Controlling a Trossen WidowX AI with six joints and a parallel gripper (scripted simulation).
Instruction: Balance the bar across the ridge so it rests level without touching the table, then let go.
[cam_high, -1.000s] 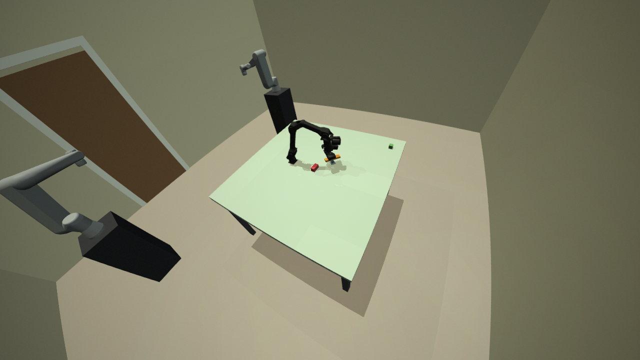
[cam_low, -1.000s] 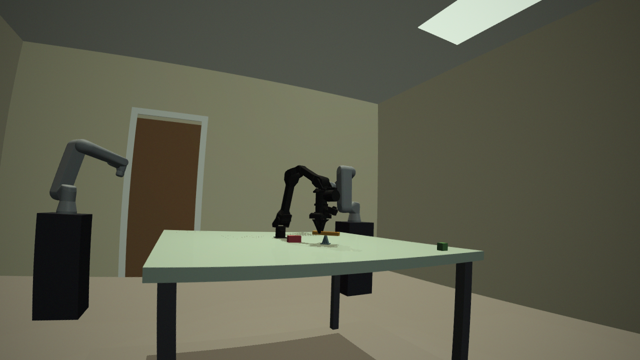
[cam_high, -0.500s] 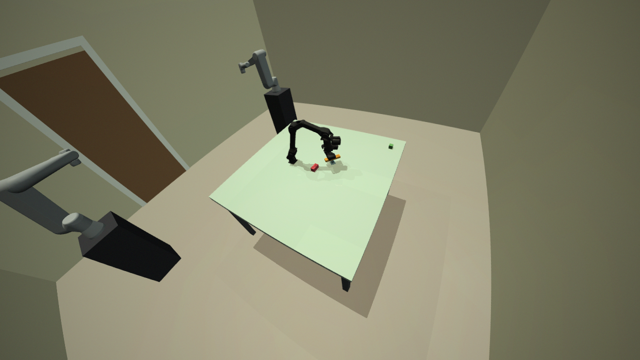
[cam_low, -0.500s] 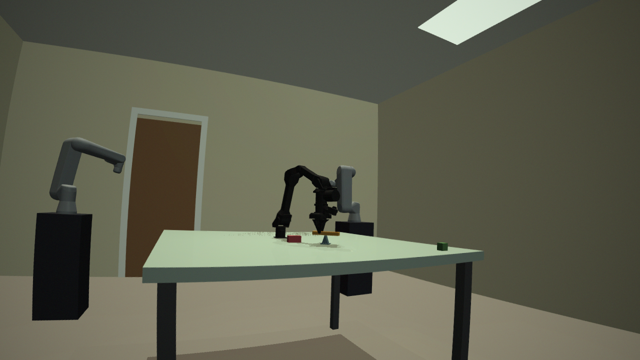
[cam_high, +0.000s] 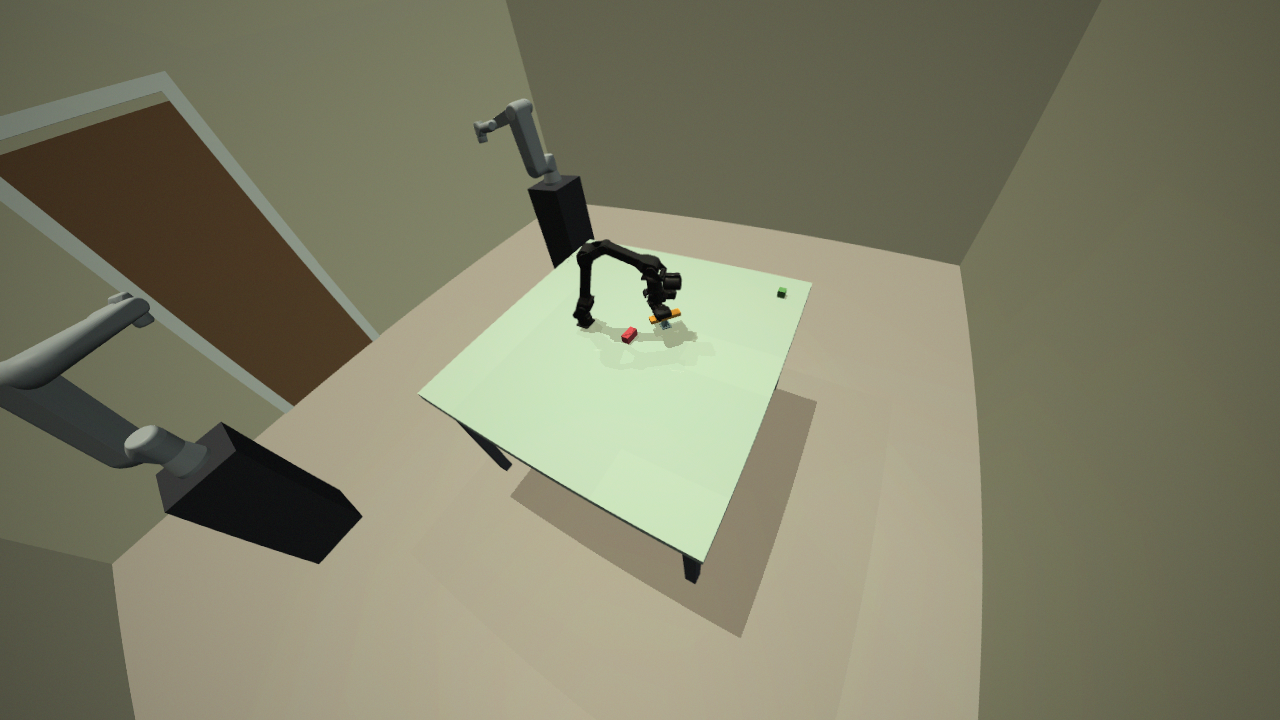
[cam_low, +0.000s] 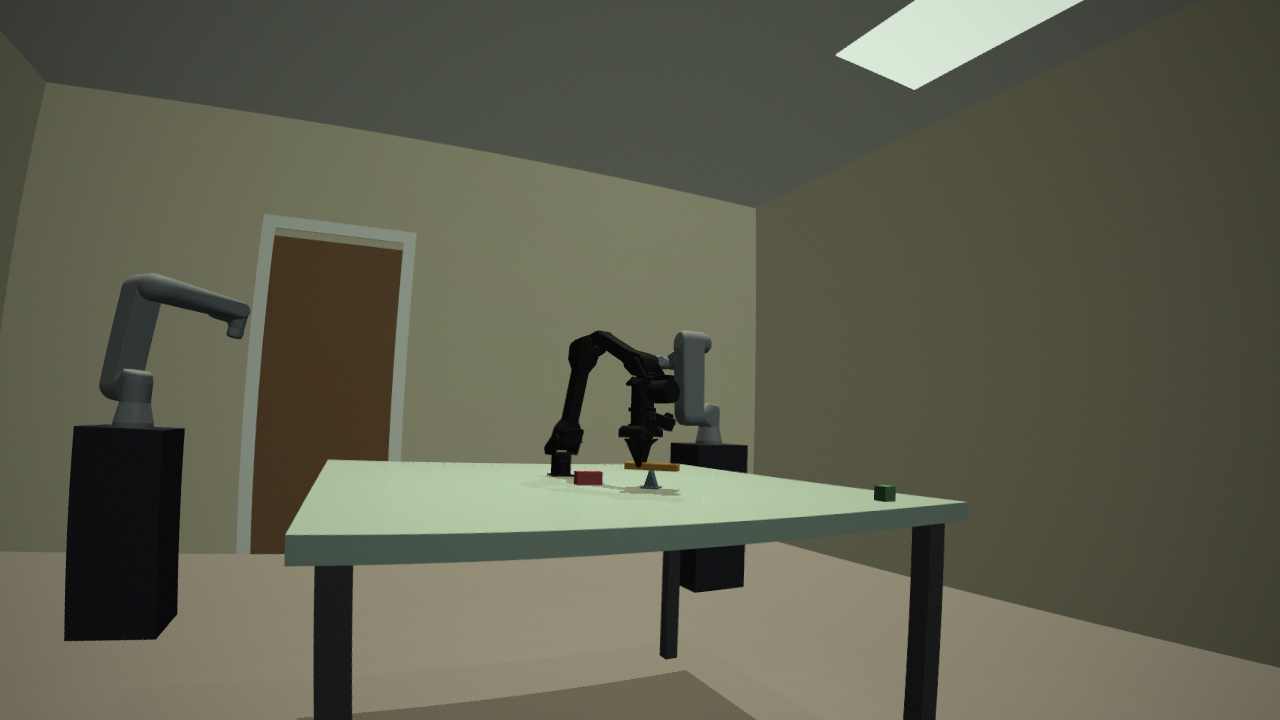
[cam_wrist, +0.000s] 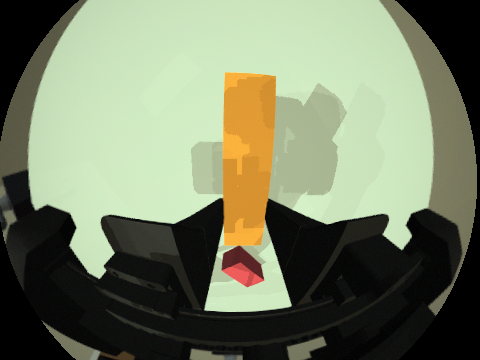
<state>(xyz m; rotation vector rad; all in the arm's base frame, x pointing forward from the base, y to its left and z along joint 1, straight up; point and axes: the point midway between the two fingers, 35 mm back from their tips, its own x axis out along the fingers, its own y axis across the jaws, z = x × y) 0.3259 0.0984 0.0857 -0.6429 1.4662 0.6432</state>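
The orange bar is 20 mm ahead of my gripper tip and 20 mm to the left of it. Also, from my gripper tip: red block (90 mm behind, 110 mm to the right, 30 mm below); then green cube (410 mm ahead, 400 mm to the left, 30 mm below).
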